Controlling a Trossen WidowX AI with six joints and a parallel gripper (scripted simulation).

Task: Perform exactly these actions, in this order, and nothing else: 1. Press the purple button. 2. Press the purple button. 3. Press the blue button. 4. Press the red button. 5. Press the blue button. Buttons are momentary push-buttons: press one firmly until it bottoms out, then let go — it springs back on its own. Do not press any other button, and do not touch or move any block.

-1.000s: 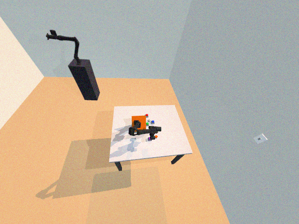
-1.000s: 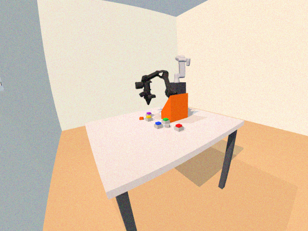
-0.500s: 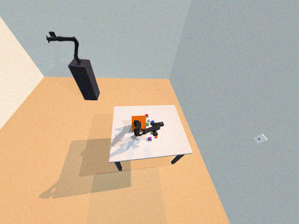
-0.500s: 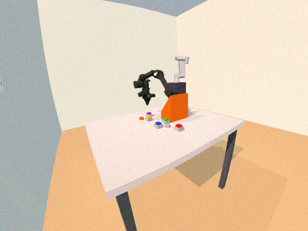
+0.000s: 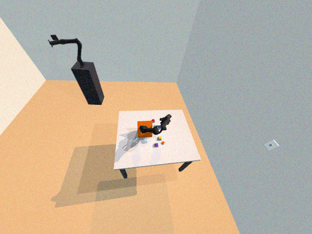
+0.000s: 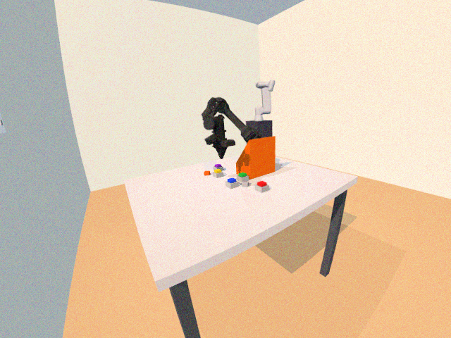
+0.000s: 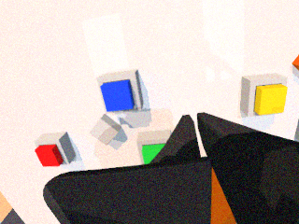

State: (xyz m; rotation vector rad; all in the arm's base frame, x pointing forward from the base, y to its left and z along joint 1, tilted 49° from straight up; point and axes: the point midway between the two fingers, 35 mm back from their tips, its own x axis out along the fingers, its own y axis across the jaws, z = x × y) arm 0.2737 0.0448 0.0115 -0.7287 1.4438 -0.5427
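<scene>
The blue button is 100 mm below my gripper tip, 70 mm to the left of it and 10 mm behind it. Also, from my gripper tip: small orange block: 180 mm to the right, 120 mm below, 10 mm ahead; then yellow button: 110 mm to the right, 100 mm below, 30 mm behind; then green button: 100 mm below, 100 mm behind, 30 mm to the left.
</scene>
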